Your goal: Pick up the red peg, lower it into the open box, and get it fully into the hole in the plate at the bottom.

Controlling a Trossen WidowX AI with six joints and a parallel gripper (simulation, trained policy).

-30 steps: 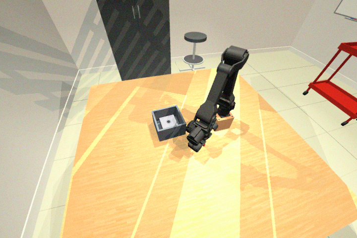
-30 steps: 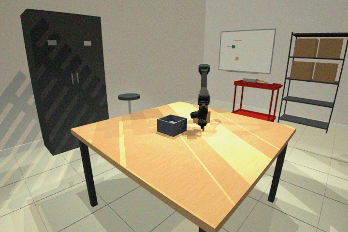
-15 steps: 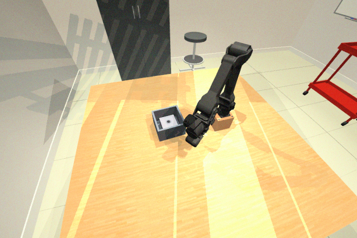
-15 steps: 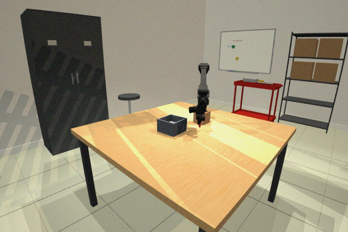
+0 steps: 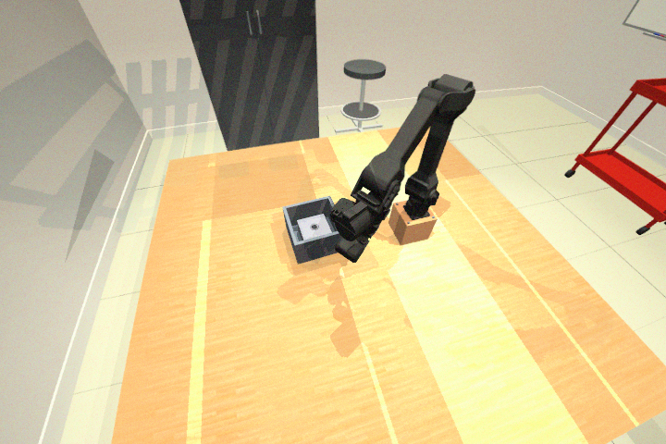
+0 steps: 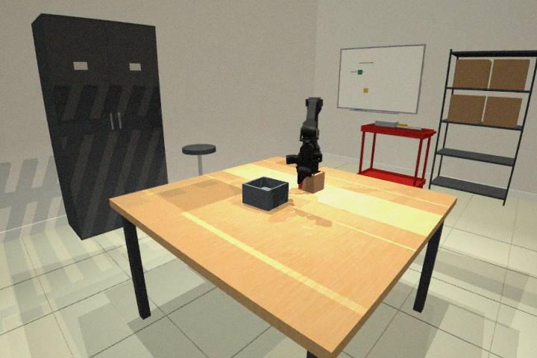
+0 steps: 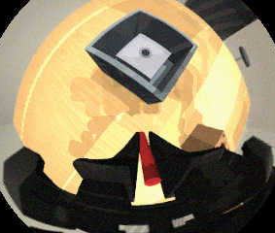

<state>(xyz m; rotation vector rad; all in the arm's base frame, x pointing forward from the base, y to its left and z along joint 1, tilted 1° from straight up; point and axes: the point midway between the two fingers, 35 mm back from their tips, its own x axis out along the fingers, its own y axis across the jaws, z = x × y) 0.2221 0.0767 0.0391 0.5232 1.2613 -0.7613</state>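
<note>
My gripper tip is 90 mm short of the white plate, 130 mm to the left of it and 60 mm above it. Also, from my gripper tip: red peg (10 mm behind, 10 mm to the left, 20 mm above); then grey box (90 mm ahead, 130 mm to the right, 80 mm below).
</note>
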